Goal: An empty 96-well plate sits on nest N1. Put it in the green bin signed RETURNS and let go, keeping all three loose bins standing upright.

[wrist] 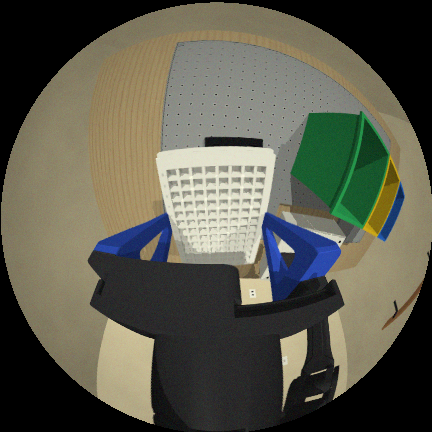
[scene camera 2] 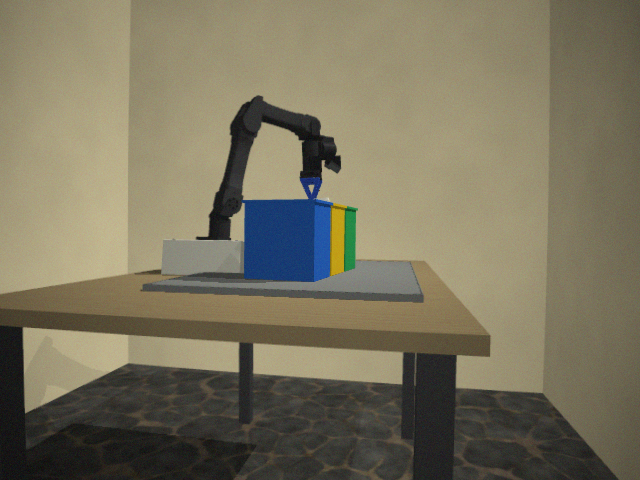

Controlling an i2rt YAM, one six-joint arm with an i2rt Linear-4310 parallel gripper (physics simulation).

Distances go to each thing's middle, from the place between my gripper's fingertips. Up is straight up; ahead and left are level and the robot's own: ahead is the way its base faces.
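Blue bin (scene camera 2: pixel 289 240): 10 mm ahead of my hand, 500 mm to the right, 130 mm below. From my hand to the green bin (scene camera 2: pixel 350 213): 60 mm ahead, 250 mm to the right, 130 mm below. The yellow bin (scene camera 2: pixel 337 221) is 40 mm ahead of my hand, 370 mm to the right and 130 mm below. My hand itself is right at the white 96-well plate (wrist: pixel 215 196).
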